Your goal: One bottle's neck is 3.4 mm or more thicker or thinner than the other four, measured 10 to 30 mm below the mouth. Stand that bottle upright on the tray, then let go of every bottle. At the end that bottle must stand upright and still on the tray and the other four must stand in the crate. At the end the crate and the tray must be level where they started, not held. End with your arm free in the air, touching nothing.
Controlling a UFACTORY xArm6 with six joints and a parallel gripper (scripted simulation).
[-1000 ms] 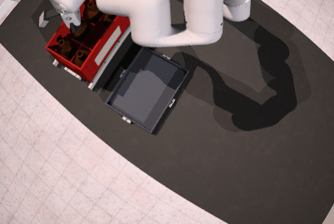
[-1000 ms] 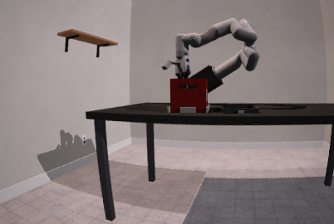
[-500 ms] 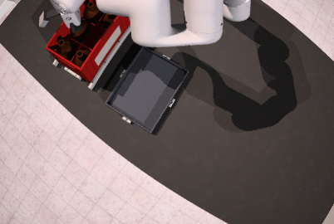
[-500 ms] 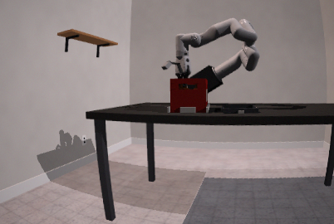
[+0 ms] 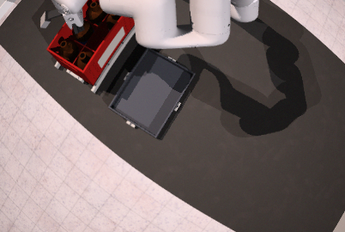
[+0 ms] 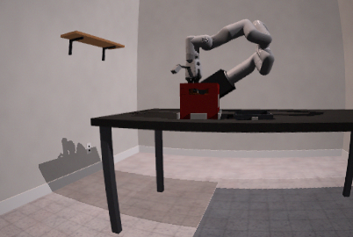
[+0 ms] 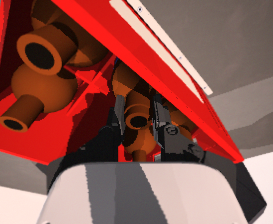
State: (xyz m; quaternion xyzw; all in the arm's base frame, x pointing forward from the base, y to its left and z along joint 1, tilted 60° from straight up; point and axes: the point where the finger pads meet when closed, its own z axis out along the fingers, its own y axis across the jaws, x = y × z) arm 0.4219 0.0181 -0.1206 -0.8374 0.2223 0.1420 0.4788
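The red crate lies 7 cm below my hand, 4 cm to the left of it and 1 cm behind it. Round my hand: dark flat tray (33 cm to the left, 15 cm below, 3 cm behind).
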